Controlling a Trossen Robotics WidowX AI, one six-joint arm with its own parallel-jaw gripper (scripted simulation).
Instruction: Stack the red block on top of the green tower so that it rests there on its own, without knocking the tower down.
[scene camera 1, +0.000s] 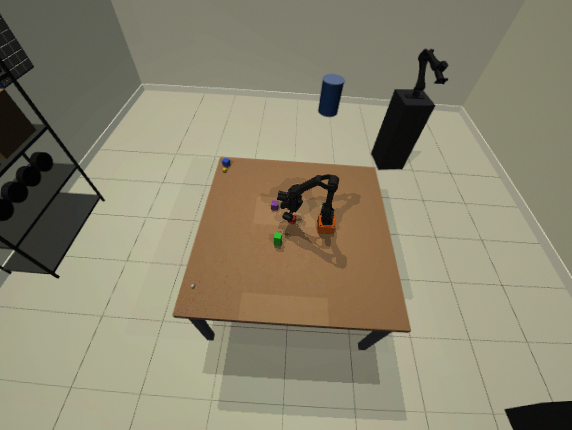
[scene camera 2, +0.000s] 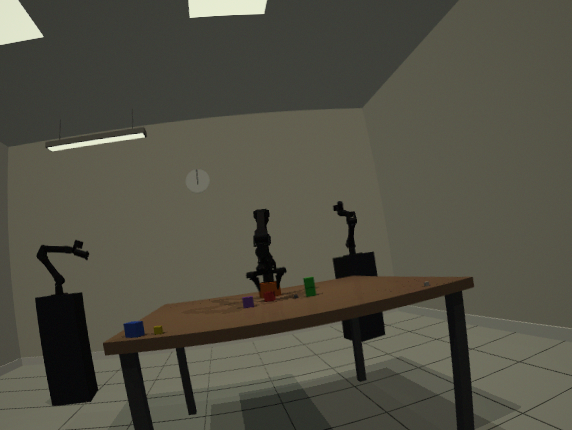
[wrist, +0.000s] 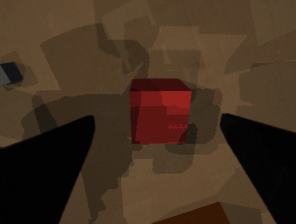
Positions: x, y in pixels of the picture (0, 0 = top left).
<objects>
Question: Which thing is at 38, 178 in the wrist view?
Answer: My gripper.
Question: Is my gripper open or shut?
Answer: Open.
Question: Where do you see a red block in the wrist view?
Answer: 159, 108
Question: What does my gripper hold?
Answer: Nothing.
</objects>
